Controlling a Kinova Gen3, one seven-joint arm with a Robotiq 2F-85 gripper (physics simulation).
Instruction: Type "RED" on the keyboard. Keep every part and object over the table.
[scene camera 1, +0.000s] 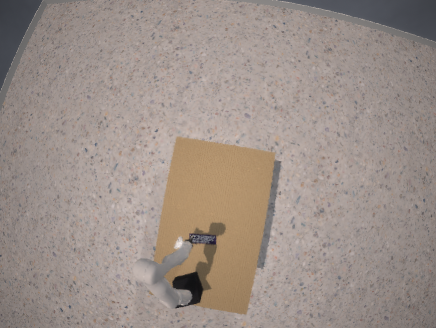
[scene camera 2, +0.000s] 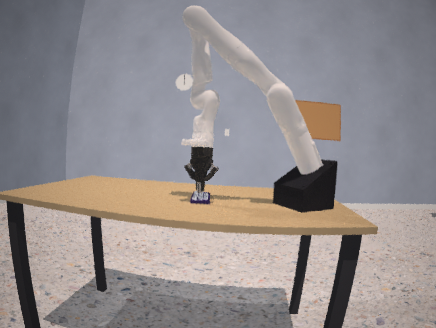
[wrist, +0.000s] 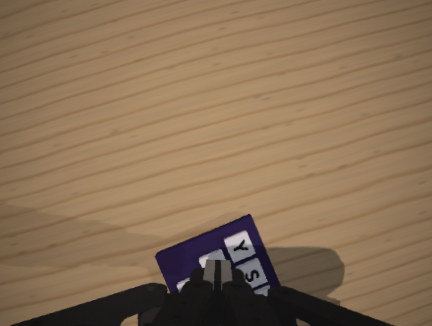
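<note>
Scene camera 2 shows my gripper (scene camera 2: 199, 192). The wrist view shows the gripper too (wrist: 217, 276).
</note>
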